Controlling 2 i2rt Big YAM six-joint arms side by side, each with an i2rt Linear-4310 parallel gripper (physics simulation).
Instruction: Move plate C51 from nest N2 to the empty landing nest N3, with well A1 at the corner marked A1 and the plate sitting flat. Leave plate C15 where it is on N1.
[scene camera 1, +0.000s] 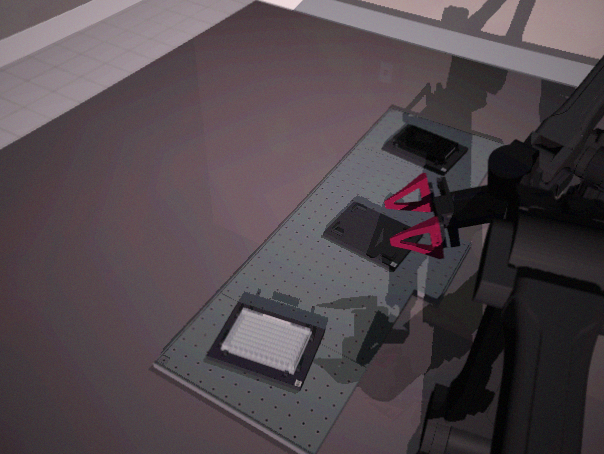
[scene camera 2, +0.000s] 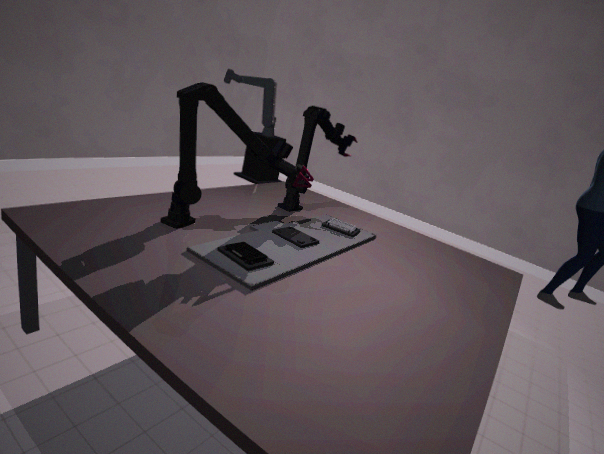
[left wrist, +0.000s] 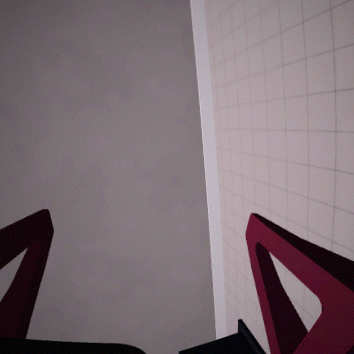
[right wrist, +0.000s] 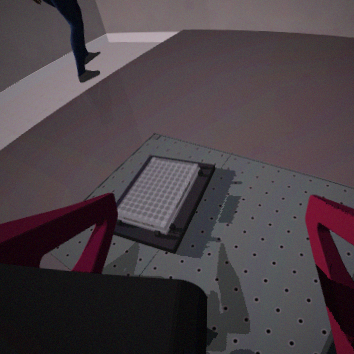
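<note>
A white well plate (scene camera 1: 267, 340) (scene camera 2: 341, 226) (right wrist: 160, 192) sits in a dark nest at the near end of the board in scene camera 1. A black plate (scene camera 1: 427, 142) (scene camera 2: 245, 251) sits in a nest at the other end. An empty dark nest (scene camera 1: 357, 227) (scene camera 2: 294, 235) lies between them. Plate names, nest names and the A1 mark are not readable. My right gripper (scene camera 1: 389, 223) (scene camera 2: 310, 176) (right wrist: 208, 205) is open and empty, above the board near the empty nest in scene camera 1. My left gripper (scene camera 2: 353, 147) (left wrist: 150, 222) is open and empty, raised away from the board.
The perforated grey board (scene camera 1: 280, 270) (scene camera 2: 210, 255) (right wrist: 270, 225) carries the nests on a brown table (scene camera 1: 125, 225) (scene camera 2: 375, 350) (right wrist: 250, 100). Arm shadows fall across the board. A person (scene camera 2: 587, 235) (right wrist: 75, 25) is beyond the table. A dark pedestal (scene camera 2: 260, 157) stands behind the arms.
</note>
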